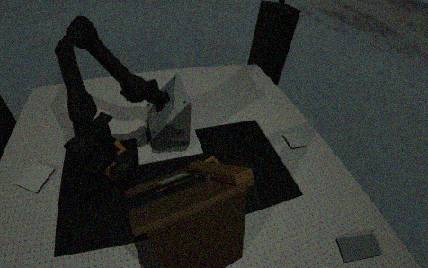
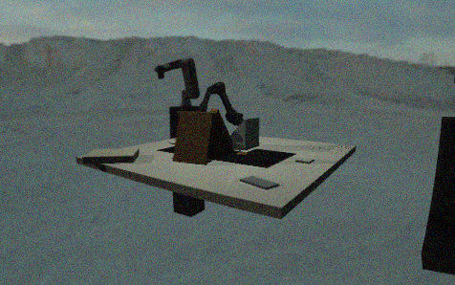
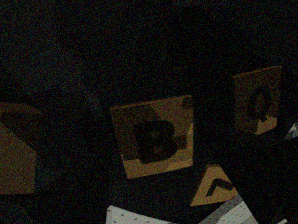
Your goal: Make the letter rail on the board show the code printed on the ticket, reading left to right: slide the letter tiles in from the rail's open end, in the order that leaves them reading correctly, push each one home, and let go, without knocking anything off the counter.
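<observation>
Right now my gripper tip is 70 mm to the left of the orange tile and 60 mm past it. Also, from my gripper tip: black mat: 200 mm to the left, 30 mm ahead; then grey card: 650 mm to the left, 510 mm ahead; then pale card: 280 mm to the right, 40 mm behind.
</observation>
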